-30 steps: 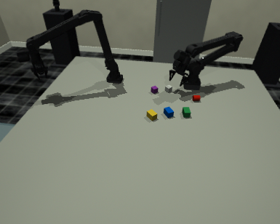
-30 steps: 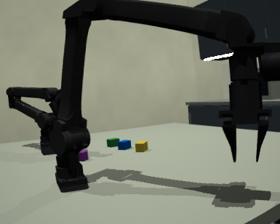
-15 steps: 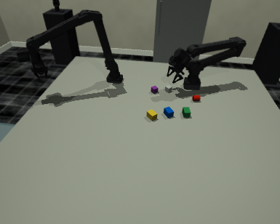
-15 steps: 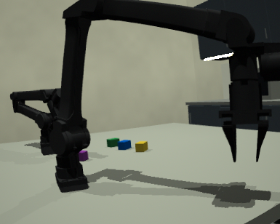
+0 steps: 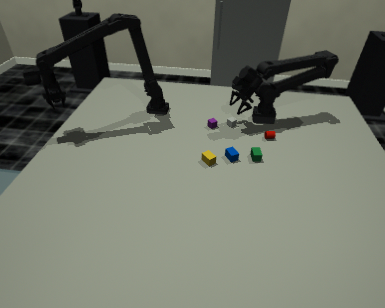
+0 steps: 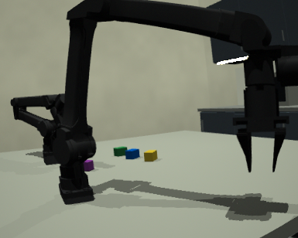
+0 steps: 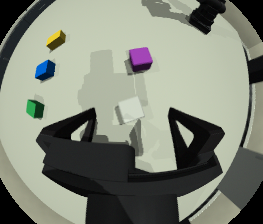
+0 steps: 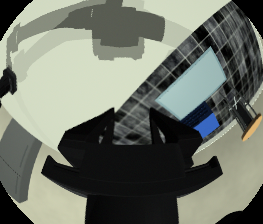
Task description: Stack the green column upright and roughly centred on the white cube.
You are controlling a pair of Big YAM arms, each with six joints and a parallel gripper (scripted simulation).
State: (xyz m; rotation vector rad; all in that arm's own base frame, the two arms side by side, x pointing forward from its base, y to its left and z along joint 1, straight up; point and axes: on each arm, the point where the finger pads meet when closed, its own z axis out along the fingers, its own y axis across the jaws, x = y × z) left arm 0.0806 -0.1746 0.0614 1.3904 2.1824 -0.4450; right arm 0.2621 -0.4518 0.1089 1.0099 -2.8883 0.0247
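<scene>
Now: the green column 27 cm ahead of my left hand, 12 cm to the left of it and 8 cm below it. The rest, counted from my left hand: red block (9 cm ahead, 19 cm to the left, 8 cm below); white cube (1 cm to the right, 8 cm below); purple cube (4 cm ahead, 11 cm to the right, 8 cm below).
</scene>
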